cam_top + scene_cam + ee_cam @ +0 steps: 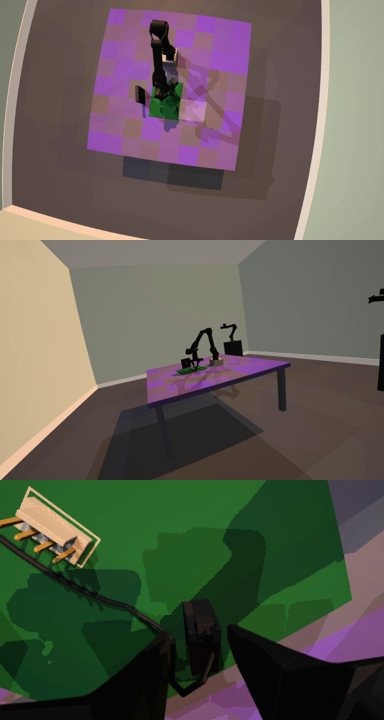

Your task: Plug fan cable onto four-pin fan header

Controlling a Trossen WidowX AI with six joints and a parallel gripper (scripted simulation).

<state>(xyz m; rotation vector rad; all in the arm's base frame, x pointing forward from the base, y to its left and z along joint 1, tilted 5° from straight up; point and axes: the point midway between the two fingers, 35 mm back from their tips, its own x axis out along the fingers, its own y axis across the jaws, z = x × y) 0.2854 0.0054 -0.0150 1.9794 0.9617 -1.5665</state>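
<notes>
Right now my gripper tip is 4 cm short of the green board, 5 cm to the left of it and 4 cm above it. Round my gripper tip: dark fan plug 1 cm to the left; fan 2 cm ahead, 22 cm to the right, 3 cm above; fan header 1 cm ahead, 9 cm to the right, 2 cm below.
</notes>
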